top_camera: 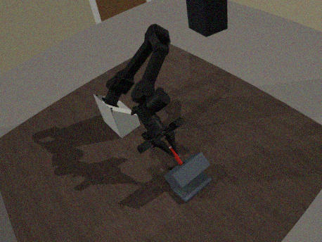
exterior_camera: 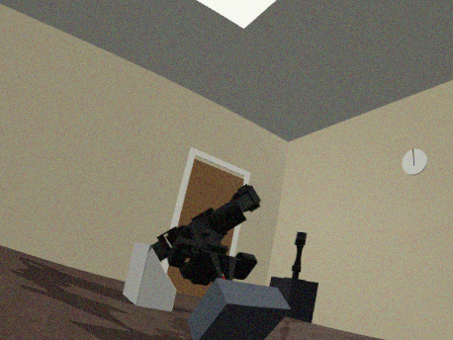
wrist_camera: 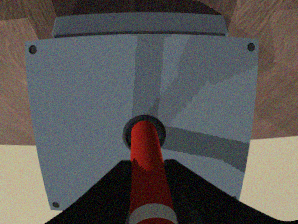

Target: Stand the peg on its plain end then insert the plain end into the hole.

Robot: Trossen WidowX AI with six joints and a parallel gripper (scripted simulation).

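Now: the sloped panel 5 cm ahead of my gripper tip, 4 cm below it and 1 cm to the left of it. Round my gripper tip: red peg 1 cm behind, 1 cm above.
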